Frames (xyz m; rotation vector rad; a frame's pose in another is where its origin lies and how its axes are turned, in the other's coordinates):
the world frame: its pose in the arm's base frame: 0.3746 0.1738 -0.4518 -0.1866 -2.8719 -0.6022
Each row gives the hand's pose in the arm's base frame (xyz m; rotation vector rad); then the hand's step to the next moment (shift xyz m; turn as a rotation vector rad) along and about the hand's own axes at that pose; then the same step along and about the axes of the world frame.
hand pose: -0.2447 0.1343 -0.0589 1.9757 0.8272 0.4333
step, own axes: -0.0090 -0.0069 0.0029 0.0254 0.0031 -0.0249
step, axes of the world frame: 0.0050 -0.0091 0.0053 0.0015 0.0357 -0.0009
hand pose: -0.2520 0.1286 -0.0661 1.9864 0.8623 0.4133
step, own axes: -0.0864 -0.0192 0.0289 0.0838 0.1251 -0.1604
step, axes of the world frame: 0.0380 -0.0849 0.0039 0.0349 0.1780 -0.1245
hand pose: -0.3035 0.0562 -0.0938 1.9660 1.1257 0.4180
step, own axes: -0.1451 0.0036 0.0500 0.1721 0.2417 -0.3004
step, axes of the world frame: 0.0302 -0.1450 -0.0404 0.0551 0.3467 -0.2347
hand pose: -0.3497 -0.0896 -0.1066 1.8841 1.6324 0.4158
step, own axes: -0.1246 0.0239 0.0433 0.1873 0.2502 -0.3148
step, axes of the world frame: -0.0306 -0.1170 -0.0578 0.0587 0.3682 -0.2403
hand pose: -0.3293 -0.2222 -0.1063 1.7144 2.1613 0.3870
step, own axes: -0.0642 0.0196 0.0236 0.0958 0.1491 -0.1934
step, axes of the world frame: -0.0455 -0.0486 -0.0251 0.0346 0.2082 -0.1557
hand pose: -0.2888 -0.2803 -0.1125 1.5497 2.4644 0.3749
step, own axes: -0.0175 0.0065 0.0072 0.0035 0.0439 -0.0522
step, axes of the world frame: -0.0167 -0.0103 -0.0040 -0.0040 0.0421 -0.0536
